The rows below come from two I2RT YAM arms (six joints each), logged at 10 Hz.
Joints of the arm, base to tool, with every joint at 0 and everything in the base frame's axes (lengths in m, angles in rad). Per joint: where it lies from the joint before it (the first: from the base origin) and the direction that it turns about. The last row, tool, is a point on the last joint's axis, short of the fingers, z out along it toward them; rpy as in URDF.
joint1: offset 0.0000 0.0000 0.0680 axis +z
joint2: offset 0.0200 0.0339 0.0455 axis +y
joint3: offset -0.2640 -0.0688 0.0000 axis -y
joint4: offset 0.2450 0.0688 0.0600 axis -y
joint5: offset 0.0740 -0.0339 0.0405 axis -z
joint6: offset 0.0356 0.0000 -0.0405 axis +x
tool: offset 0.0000 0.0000 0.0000 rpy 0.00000 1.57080 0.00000
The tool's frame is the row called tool.
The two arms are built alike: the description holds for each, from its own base.
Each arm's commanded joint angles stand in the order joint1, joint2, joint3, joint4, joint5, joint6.
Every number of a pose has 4 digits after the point. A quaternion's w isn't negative.
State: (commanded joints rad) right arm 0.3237 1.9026 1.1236 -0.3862 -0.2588 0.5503; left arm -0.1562 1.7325 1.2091 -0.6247 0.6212 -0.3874
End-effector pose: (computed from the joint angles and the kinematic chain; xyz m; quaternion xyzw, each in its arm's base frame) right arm 0.3434 0.1248 0.1340 0.0840 0.9680 0.1990 0.1275; left arm 0.3395 -0.0744 0.2097 -0.0437 0.9321 -0.3415 0.1122
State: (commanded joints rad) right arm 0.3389 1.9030 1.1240 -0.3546 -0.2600 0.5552; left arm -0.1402 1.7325 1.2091 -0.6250 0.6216 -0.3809
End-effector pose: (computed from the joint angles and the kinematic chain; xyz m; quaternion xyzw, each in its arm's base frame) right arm 0.3445 0.1311 0.1354 0.0765 0.9653 0.2071 0.1392; left arm 0.3406 -0.0690 0.2097 -0.0481 0.9319 -0.3403 0.1158
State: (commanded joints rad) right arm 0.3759 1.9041 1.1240 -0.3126 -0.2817 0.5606; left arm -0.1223 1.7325 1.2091 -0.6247 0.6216 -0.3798
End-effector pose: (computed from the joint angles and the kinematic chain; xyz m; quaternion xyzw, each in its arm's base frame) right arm 0.3429 0.1460 0.1372 0.0556 0.9609 0.2275 0.1476; left arm 0.3418 -0.0629 0.2097 -0.0559 0.9314 -0.3393 0.1192
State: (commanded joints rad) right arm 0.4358 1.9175 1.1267 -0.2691 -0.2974 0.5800; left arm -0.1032 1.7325 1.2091 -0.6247 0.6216 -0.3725
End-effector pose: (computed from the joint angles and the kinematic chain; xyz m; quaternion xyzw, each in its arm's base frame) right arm 0.3378 0.1688 0.1356 0.0316 0.9571 0.2468 0.1486; left arm 0.3429 -0.0564 0.2097 -0.0614 0.9311 -0.3377 0.1237
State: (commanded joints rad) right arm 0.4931 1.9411 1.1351 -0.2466 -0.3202 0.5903; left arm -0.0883 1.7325 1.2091 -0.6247 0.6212 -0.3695
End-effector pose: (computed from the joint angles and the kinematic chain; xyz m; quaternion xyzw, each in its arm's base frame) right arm 0.3311 0.1906 0.1307 0.0056 0.9551 0.2624 0.1373; left arm 0.3437 -0.0512 0.2097 -0.0670 0.9308 -0.3364 0.1267
